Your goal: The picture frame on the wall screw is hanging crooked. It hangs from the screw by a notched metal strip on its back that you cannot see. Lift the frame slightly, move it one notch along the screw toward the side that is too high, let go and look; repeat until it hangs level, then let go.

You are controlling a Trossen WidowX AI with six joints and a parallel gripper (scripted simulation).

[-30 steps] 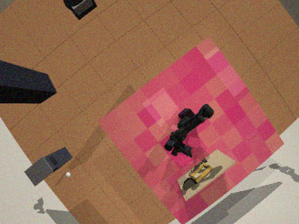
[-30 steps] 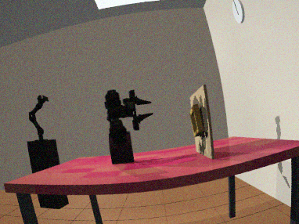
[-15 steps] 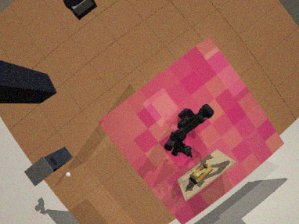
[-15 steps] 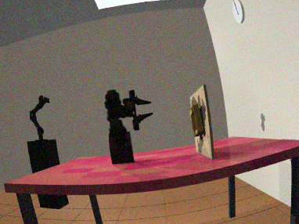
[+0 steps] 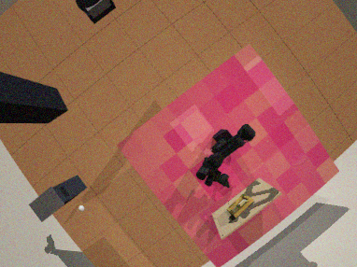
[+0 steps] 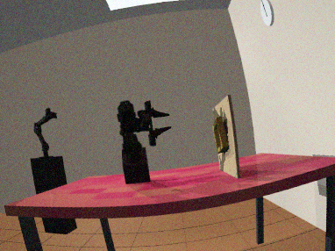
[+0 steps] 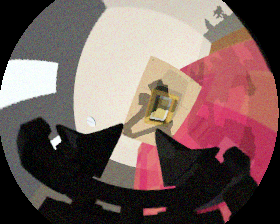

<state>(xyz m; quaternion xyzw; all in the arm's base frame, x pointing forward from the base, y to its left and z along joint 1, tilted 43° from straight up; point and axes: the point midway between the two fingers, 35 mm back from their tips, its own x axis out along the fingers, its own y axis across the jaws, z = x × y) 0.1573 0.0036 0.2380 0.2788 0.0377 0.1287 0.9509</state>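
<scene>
Now: gripper tip 210 mm short of the picture frame, 90 mm above it and 20 mm to the right of it. From my gripper tip the other things lie so: wall panel (220 mm ahead, 110 mm below, 40 mm to the left).
</scene>
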